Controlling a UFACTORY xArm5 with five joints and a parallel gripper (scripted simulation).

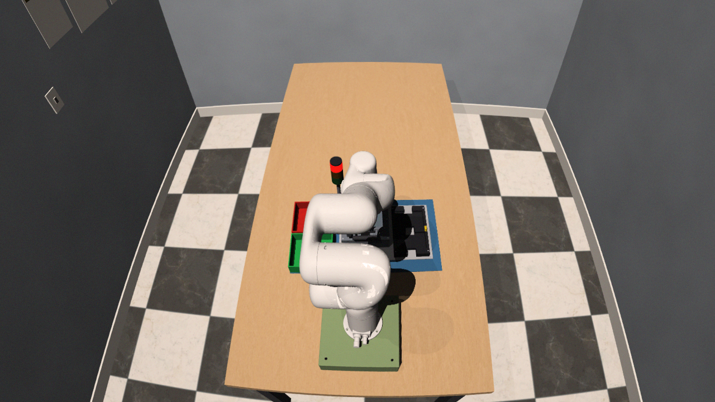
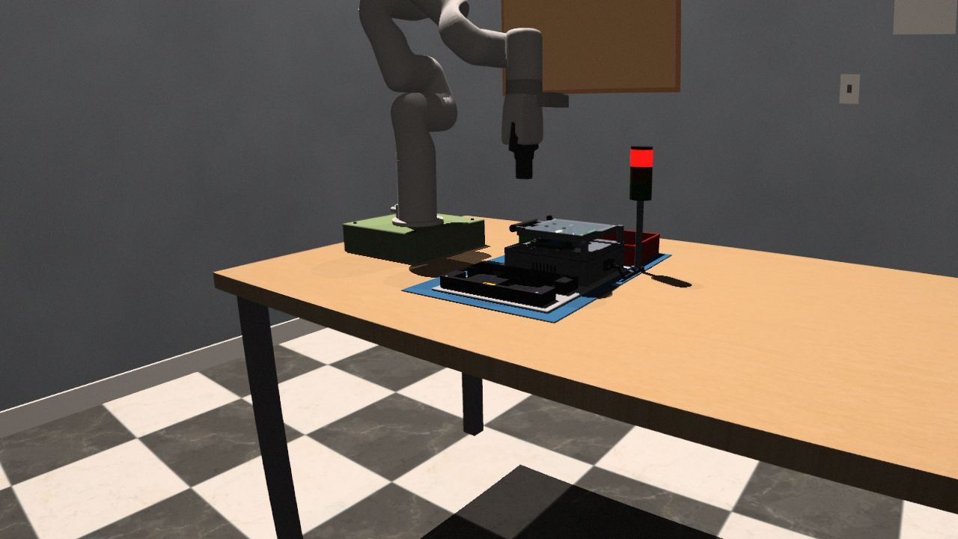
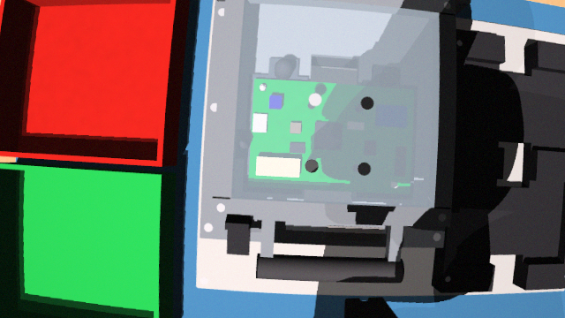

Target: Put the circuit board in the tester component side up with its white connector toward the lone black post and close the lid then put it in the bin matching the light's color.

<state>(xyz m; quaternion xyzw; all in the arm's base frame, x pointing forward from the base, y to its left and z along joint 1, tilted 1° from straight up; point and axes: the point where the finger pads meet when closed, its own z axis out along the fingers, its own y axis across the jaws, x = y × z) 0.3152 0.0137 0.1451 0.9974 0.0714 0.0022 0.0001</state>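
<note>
Now: the black tab 20 mm ahead of my hand, 60 mm to the left of it and 120 mm below it. The rest, counted from my hand: green bin: 40 mm behind, 200 mm to the left, 190 mm below; then tester lid: 90 mm ahead, 10 mm to the left, 120 mm below; then green circuit board: 80 mm ahead, 10 mm to the left, 140 mm below.
</note>
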